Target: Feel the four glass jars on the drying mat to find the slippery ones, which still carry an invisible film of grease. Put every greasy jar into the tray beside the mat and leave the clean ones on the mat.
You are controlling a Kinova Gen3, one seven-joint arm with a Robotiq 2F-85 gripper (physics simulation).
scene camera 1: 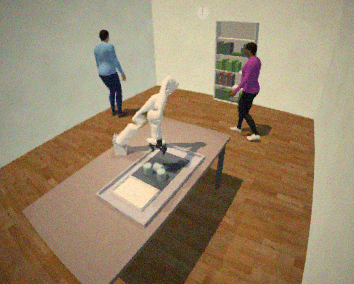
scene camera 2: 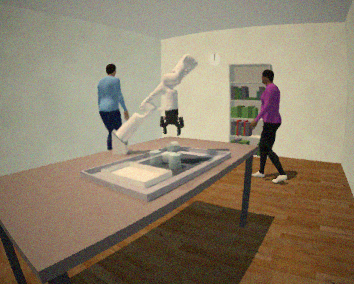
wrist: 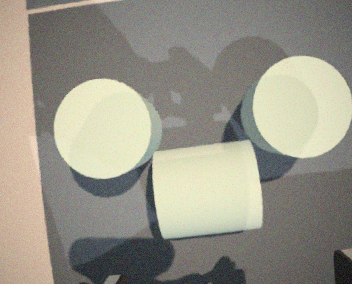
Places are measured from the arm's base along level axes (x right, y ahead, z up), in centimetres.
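Pixels of known places: gripper, between the fingertips: [scene camera 1: 158, 153] [scene camera 2: 171, 134]; arm's base, origin of its link: [scene camera 1: 120, 141] [scene camera 2: 120, 137].
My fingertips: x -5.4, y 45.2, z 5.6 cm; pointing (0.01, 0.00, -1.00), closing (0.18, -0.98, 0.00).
For each thing: its top centre in the pictures, then the offset to it from my fingertips. "pt": a spot on its surface instead. Level surfaces: height alone.
- dark drying mat, height of its surface: dz -16.0 cm
- third jar, centre of its top: [wrist: 207, 196] [scene camera 2: 170, 151] [scene camera 1: 158, 164] dz -9.4, dx +2.2, dy +1.0 cm
- fourth jar, centre of its top: [scene camera 2: 173, 141] dz -9.7, dx -22.8, dy -21.4 cm
- cream tray, centre of its top: [scene camera 2: 135, 170] [scene camera 1: 134, 189] dz -13.3, dx +30.0, dy +4.3 cm
- low grey raised rim, a spot on its surface: [scene camera 2: 115, 188] [scene camera 1: 123, 213] pt dz -15.4, dx +47.9, dy +14.0 cm
- table, height of its surface: dz -16.4 cm
Two upright pale jars, the left one [scene camera 1: 147, 169] [wrist: 102, 128] and the right one [scene camera 1: 161, 174] [scene camera 2: 174, 160] [wrist: 302, 106], stand on the dark drying mat [scene camera 1: 147, 181] [wrist: 310, 215]. A third jar [scene camera 1: 157, 166] [wrist: 207, 190] lies on its side between them. A fourth jar [scene camera 2: 173, 145] shows at the mat's far end in scene camera 2; the gripper seems to hide it in scene camera 1. My gripper [scene camera 1: 158, 149] [scene camera 2: 172, 131] is open and empty, pointing down above the far end. The cream tray [scene camera 1: 150, 199] [scene camera 2: 159, 181] is beside the mat. Grease is not visible.
A low grey raised rim [scene camera 1: 121, 210] [scene camera 2: 115, 188] surrounds the mat and tray on the table [scene camera 1: 65, 210] [scene camera 2: 50, 200]. Two people [scene camera 1: 107, 65] [scene camera 1: 248, 85] stand beyond the table, near a bookshelf [scene camera 1: 218, 30].
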